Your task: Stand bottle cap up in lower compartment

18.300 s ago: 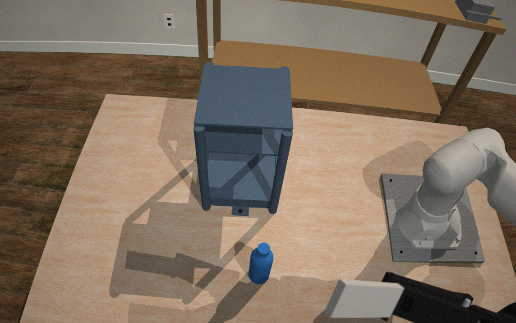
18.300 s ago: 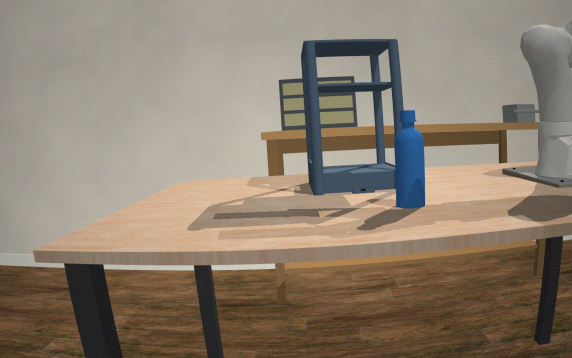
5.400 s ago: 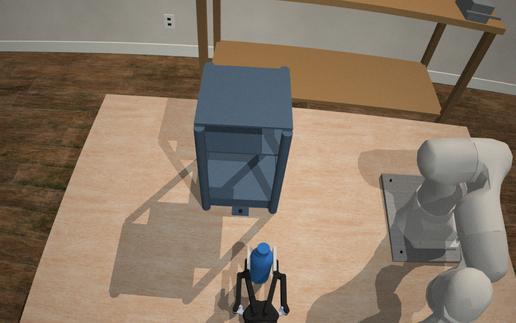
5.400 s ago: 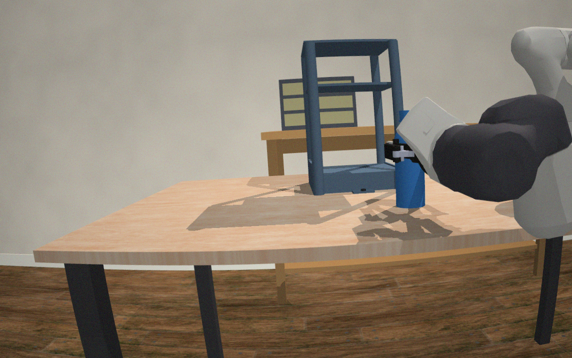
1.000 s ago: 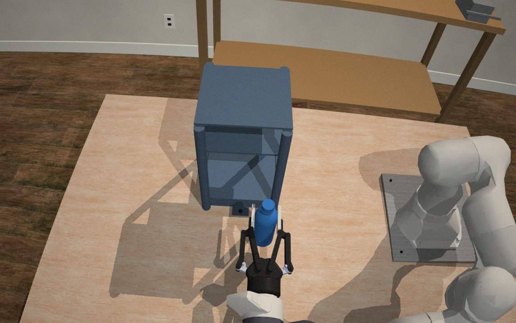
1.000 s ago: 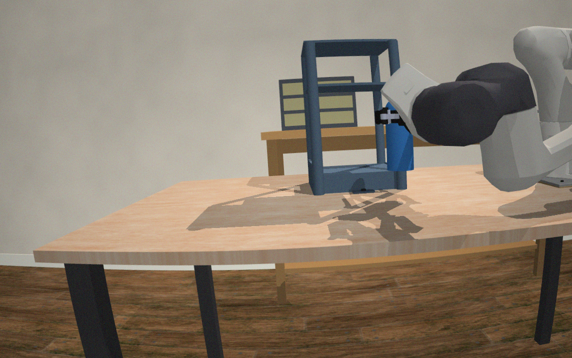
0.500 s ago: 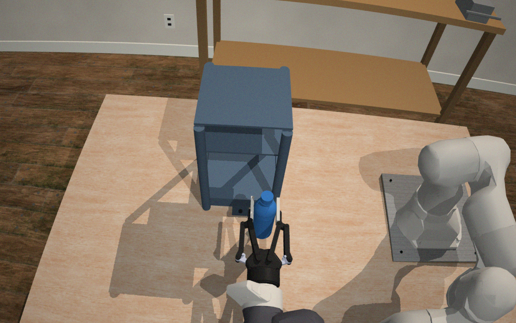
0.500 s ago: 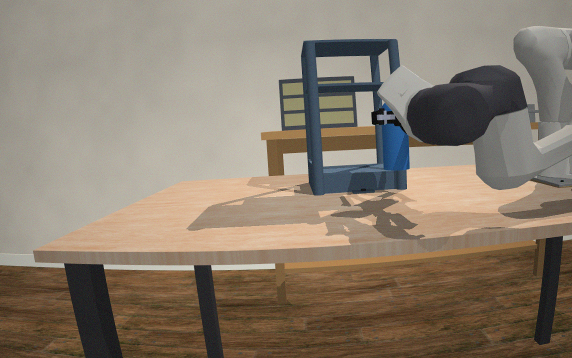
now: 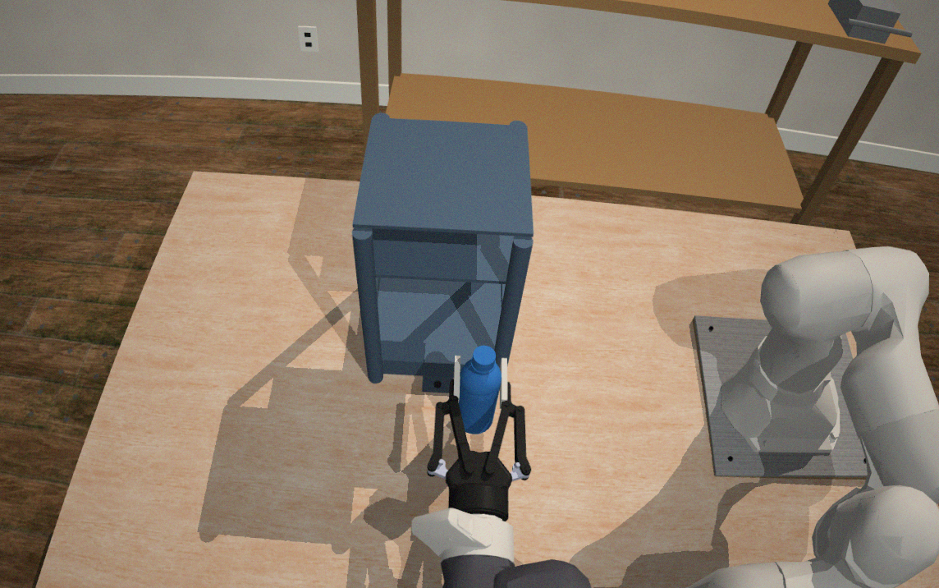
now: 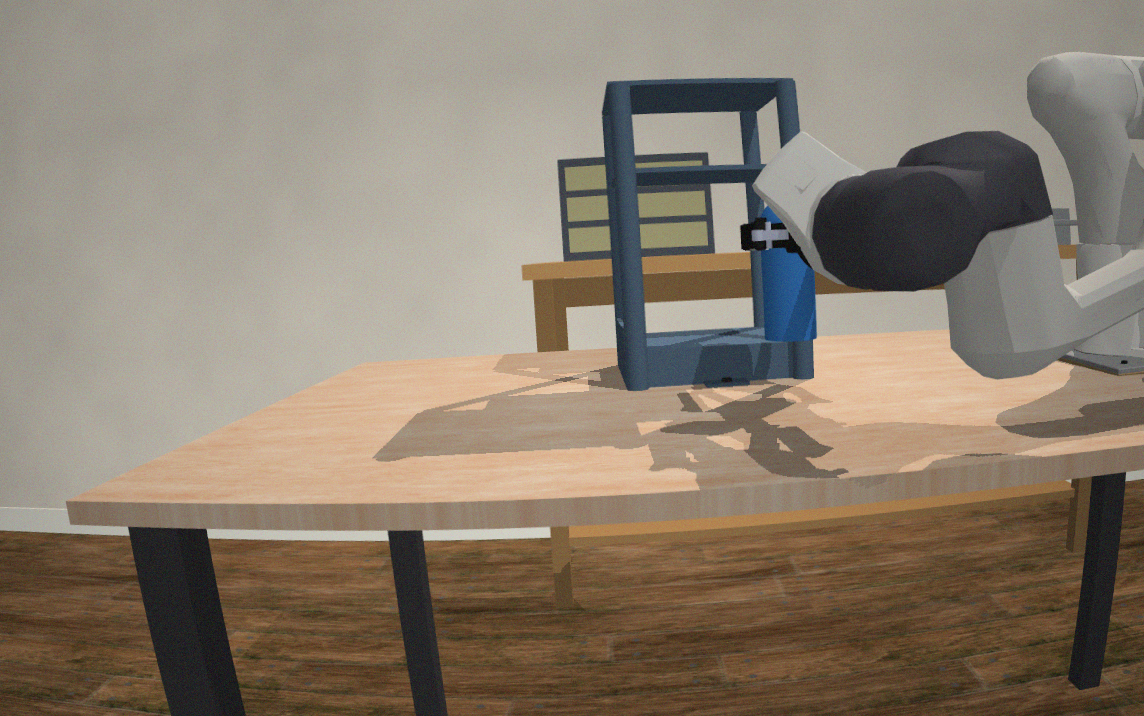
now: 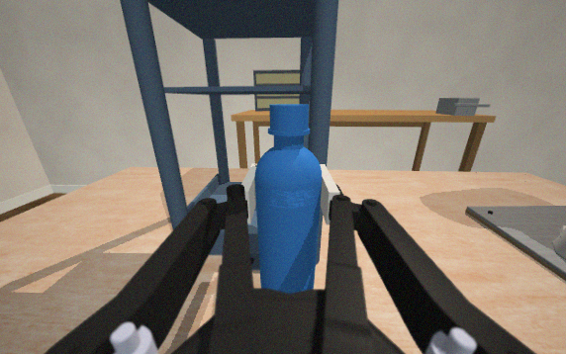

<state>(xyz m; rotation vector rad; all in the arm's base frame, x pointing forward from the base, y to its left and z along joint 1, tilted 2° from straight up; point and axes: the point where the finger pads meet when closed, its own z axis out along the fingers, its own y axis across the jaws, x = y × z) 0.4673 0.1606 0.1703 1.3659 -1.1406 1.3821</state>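
Right now my hand is 100 mm short of the blue shelving unit, 190 mm to the left of it and 10 mm below it. From my hand the other things lie so: blue bottle (10 mm above).
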